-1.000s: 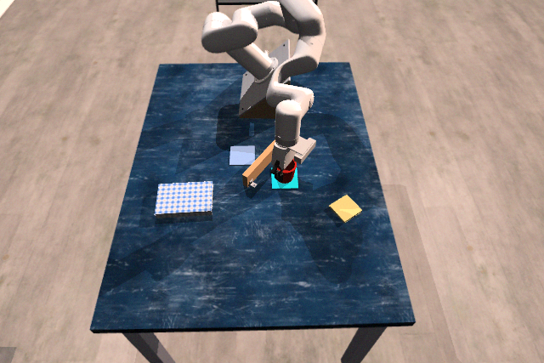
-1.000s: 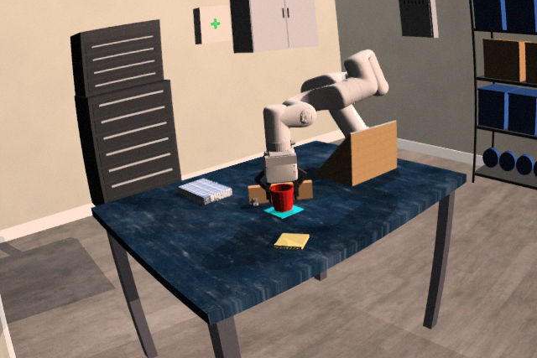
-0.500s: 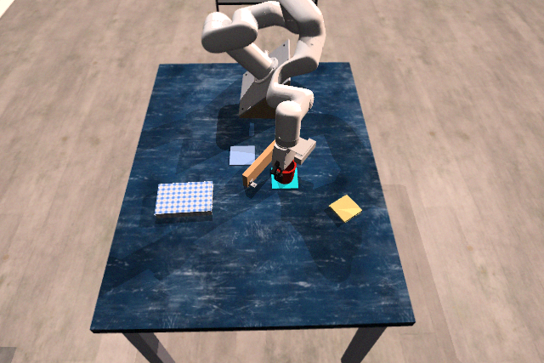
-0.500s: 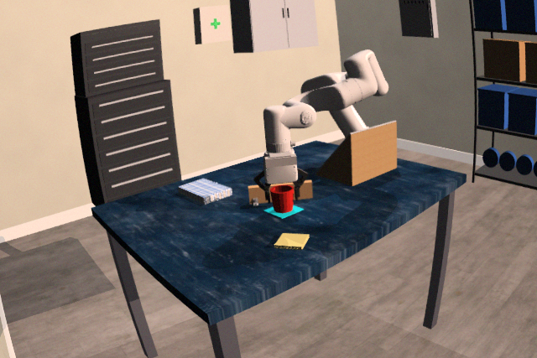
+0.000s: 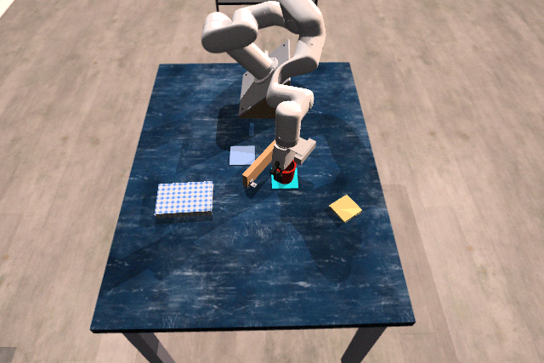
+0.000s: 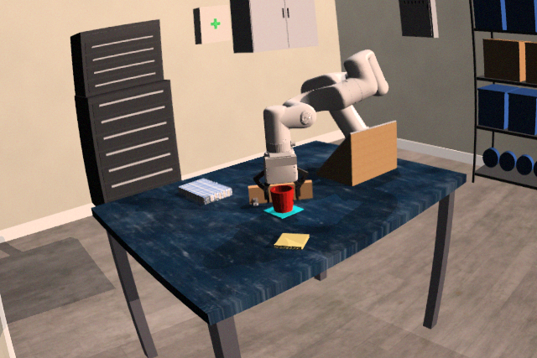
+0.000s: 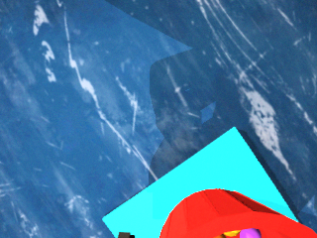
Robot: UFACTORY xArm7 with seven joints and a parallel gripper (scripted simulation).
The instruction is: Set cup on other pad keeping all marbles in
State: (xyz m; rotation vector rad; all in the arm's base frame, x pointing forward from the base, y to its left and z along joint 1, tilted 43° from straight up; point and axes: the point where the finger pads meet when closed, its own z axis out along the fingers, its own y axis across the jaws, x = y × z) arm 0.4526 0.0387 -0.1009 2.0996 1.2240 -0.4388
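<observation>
My hand is 20 mm above the red cup. Also, from my hand: wooden rail: 80 mm to the right, 50 mm behind, 30 mm below; pale blue pad: 160 mm to the right, 90 mm behind, 60 mm below; yellow marble: 30 mm below, 10 mm to the left, 10 mm ahead.
</observation>
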